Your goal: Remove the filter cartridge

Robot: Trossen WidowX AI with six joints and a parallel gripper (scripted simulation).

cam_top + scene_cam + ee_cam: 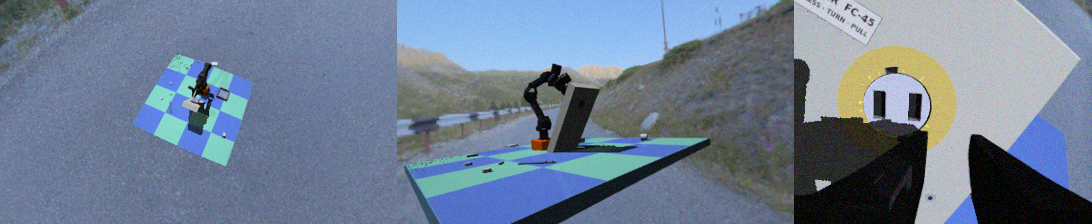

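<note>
My gripper tip is 60 mm above the grey round filter cartridge, 50 mm short of it and 20 mm to the right of it. From my gripper tip the other things lie so: grey square tray 400 mm behind, 330 mm below, 270 mm to the left.
</note>
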